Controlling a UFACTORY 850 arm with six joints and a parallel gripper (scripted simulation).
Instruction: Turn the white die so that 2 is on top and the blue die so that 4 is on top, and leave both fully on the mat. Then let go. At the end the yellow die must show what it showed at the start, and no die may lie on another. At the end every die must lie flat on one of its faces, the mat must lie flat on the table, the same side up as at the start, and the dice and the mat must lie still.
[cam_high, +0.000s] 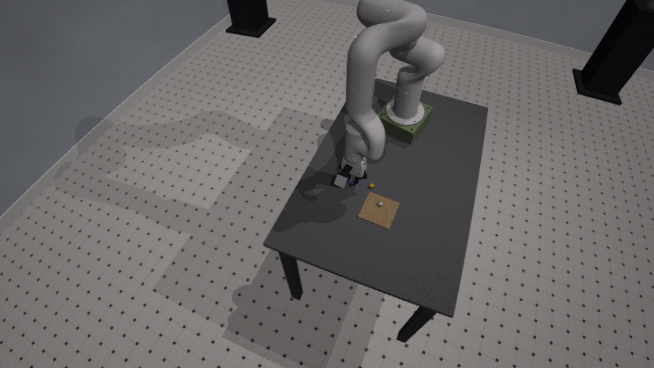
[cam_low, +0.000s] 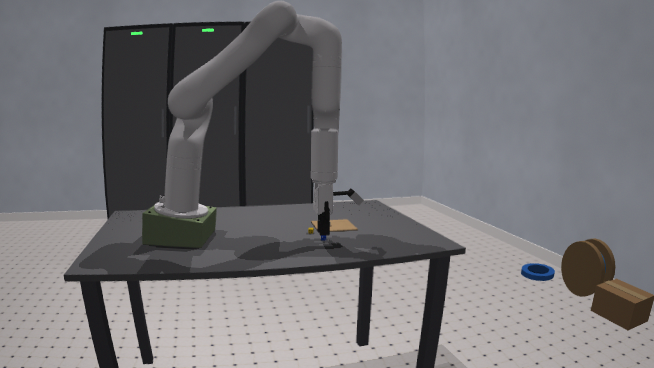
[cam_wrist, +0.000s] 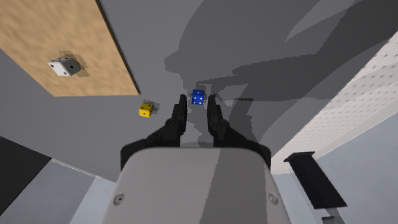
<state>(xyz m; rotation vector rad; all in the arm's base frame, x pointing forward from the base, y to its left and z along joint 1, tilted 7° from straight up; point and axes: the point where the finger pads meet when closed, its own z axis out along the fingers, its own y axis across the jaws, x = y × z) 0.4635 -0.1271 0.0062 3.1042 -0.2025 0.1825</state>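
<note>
The blue die is 3 cm below my hand. From my hand the other things lie so: yellow die (2 cm behind, 9 cm to the left, 3 cm below); then white die (6 cm ahead, 15 cm to the left, 3 cm below); then tan mat (9 cm ahead, 15 cm to the left, 4 cm below).
</note>
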